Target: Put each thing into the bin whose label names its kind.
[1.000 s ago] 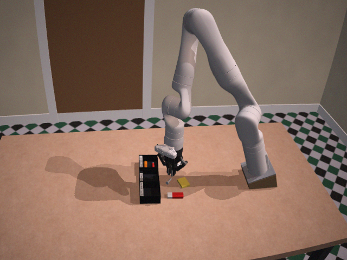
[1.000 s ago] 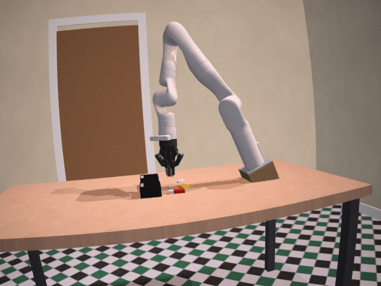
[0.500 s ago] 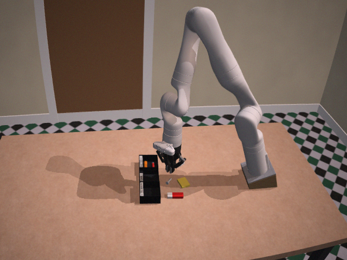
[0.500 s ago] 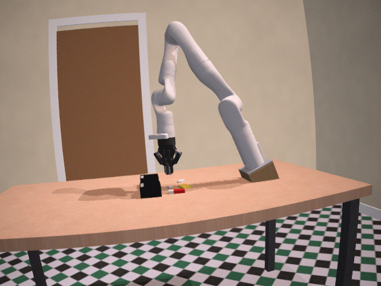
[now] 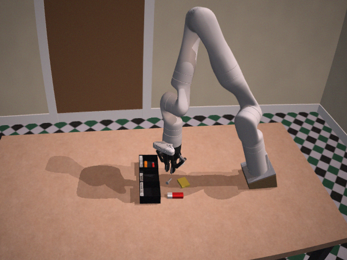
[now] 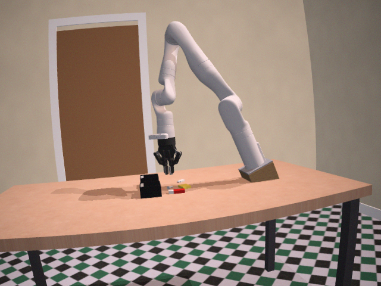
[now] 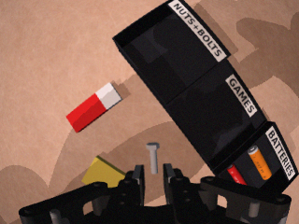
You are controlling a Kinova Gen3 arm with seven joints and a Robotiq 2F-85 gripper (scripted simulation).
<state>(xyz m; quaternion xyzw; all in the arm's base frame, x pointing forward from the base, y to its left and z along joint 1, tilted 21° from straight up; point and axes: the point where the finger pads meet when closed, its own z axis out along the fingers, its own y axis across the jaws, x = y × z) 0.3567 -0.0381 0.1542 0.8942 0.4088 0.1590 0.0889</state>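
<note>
Now: hand 7 cm above the bolt. Round my hand: red battery: 9 cm to the right, 7 cm below, 6 cm ahead; then red-and-white block: 9 cm to the left, 7 cm below; then yellow block: 8 cm below, 6 cm behind, 2 cm to the left.
</note>
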